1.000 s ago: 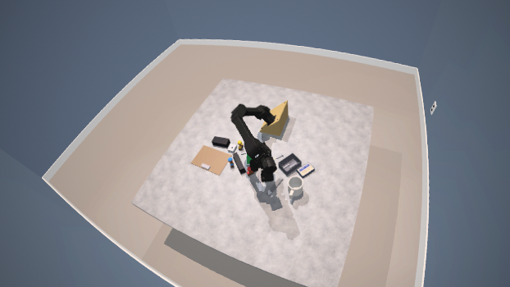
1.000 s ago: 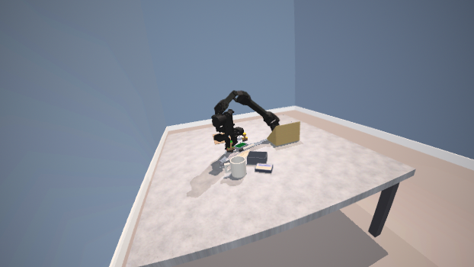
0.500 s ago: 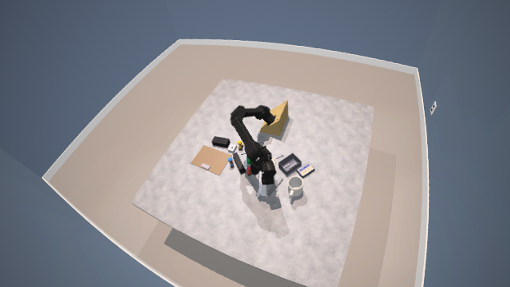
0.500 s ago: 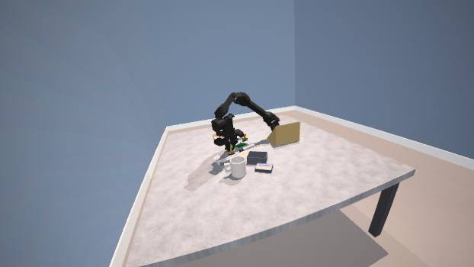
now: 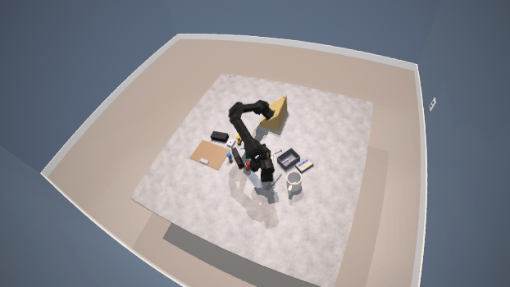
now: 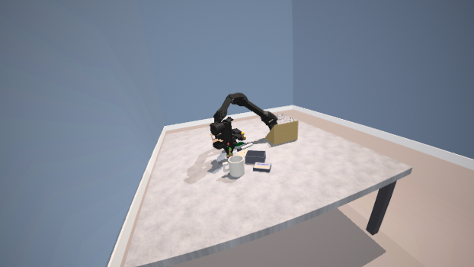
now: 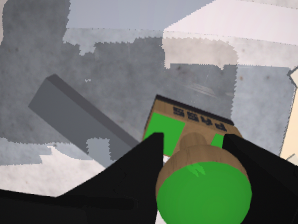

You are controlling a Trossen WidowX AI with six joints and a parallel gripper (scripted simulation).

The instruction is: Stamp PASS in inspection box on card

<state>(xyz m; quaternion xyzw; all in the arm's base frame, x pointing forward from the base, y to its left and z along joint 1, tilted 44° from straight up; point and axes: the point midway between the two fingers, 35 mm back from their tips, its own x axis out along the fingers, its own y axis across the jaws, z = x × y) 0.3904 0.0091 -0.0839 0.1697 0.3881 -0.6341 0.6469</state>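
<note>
Right now the green stamp is right at my gripper tip. Round my gripper tip: red stamp (4 cm behind, 12 cm to the right, 2 cm below); then white mug (4 cm ahead, 15 cm to the left); then cream card (11 cm behind, 2 cm to the right, 4 cm below).
</note>
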